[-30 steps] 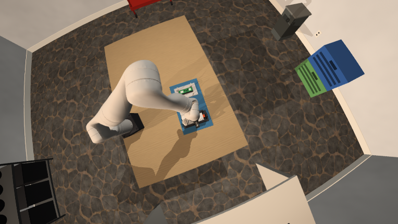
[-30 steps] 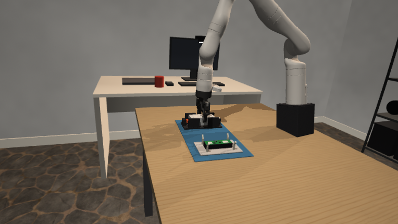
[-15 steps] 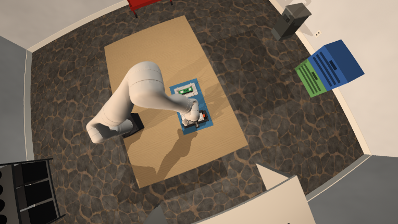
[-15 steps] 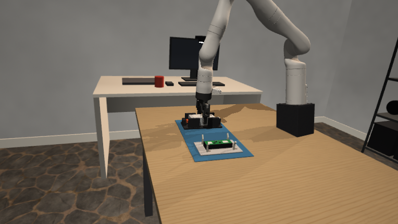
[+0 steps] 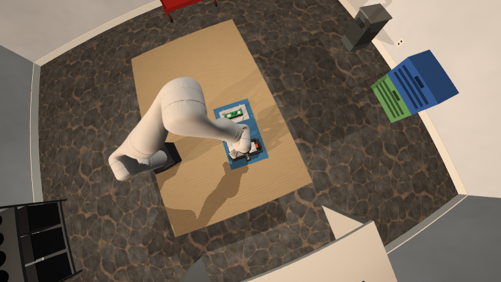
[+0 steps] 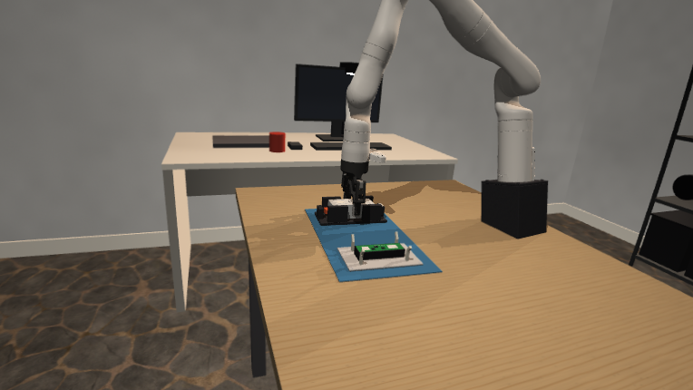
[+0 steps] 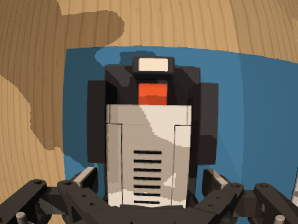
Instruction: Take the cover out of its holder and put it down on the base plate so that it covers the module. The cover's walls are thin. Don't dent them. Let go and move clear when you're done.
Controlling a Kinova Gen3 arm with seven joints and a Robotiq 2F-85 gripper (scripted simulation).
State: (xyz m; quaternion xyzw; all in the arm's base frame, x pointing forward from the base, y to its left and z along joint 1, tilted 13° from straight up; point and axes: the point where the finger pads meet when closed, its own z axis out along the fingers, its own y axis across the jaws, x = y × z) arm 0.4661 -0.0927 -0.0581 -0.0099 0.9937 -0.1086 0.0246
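The cover lies right at my hand.
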